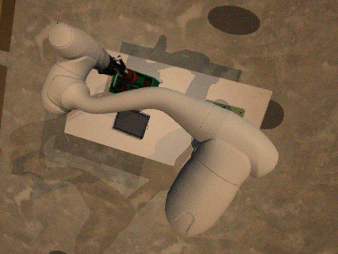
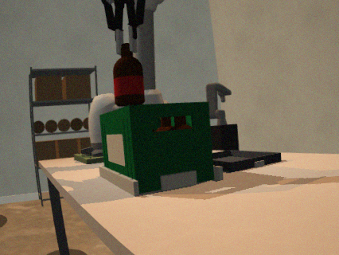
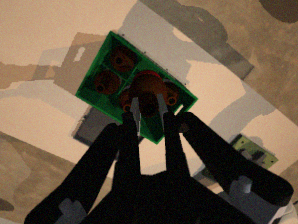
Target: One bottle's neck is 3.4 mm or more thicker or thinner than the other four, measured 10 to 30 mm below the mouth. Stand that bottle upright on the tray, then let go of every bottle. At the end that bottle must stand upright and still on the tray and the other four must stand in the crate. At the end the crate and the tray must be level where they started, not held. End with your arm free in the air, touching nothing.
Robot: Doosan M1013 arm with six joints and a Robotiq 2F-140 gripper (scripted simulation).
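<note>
Right now the brown bottle is 90 mm below my hand. From my hand the other things lie so: green crate (40 mm to the left, 270 mm below); dark tray (20 mm behind, 310 mm to the left, 340 mm below).
</note>
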